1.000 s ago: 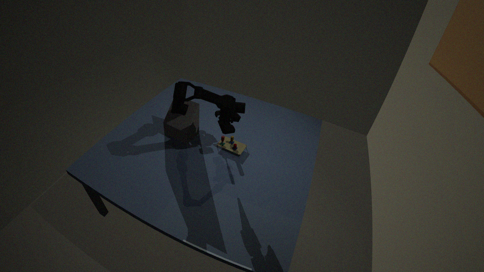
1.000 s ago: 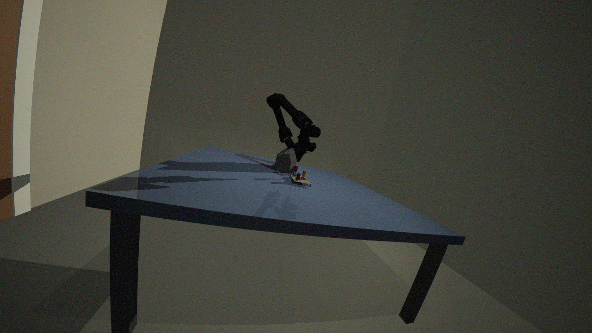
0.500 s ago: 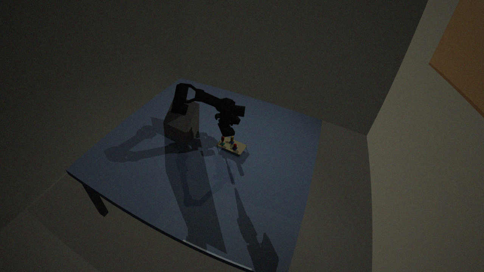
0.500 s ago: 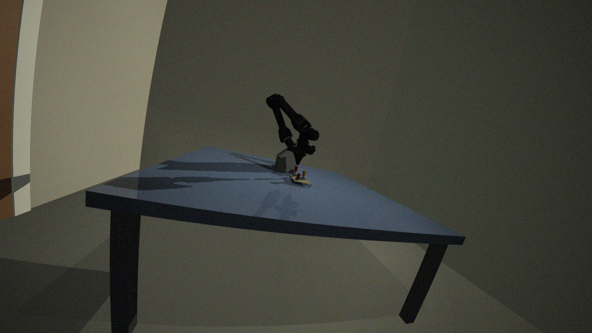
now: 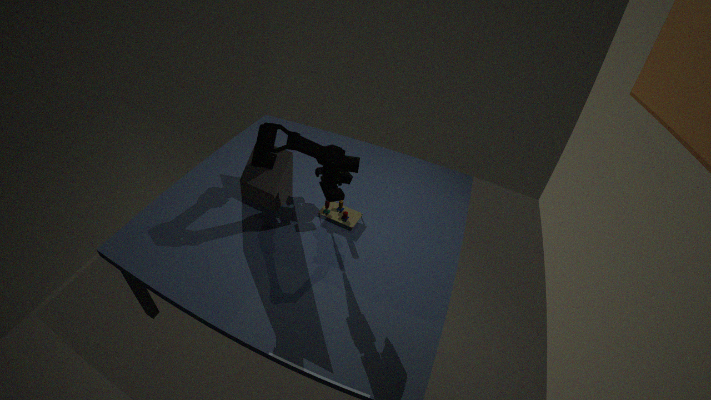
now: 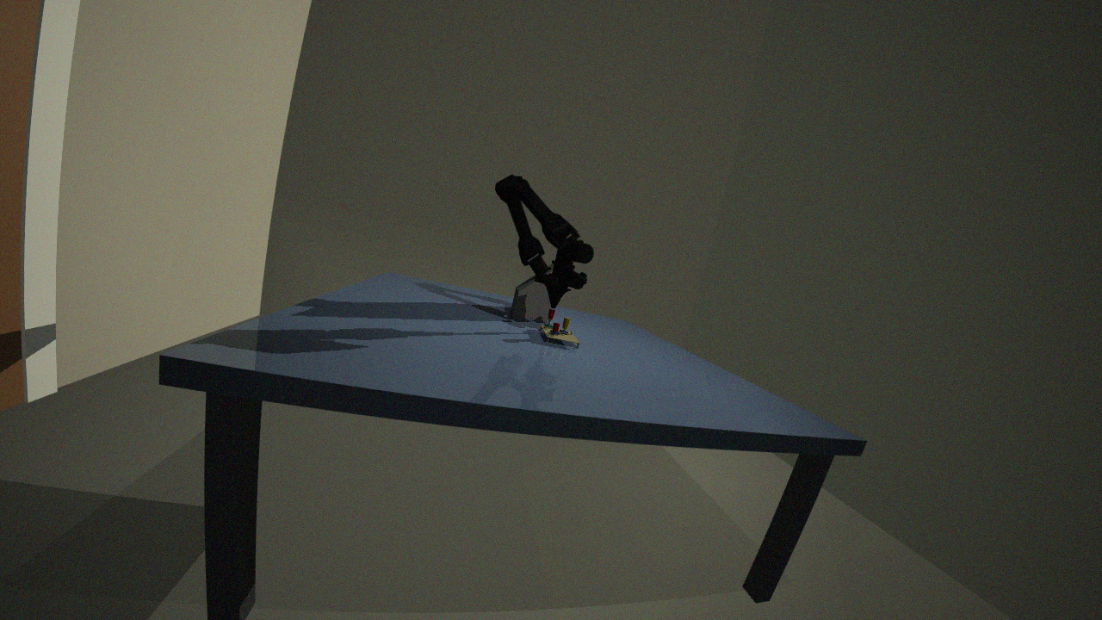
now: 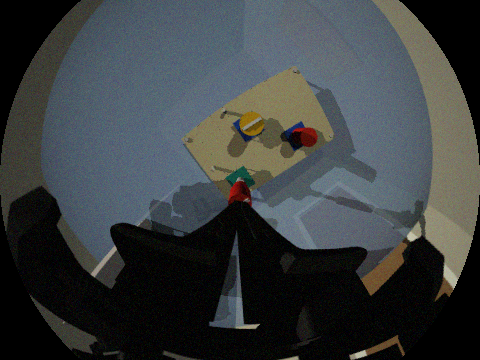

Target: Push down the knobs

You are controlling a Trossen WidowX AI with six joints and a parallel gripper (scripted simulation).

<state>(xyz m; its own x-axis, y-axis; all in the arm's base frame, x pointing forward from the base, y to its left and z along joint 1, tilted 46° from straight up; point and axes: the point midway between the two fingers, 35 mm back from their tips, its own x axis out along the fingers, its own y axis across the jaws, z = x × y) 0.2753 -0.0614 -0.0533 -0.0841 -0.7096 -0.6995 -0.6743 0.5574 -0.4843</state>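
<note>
Right now the red knob is 20 mm below my gripper tip. Also, from my gripper tip: yellow knob 40 mm ahead, 40 mm to the left, 30 mm below.
</note>
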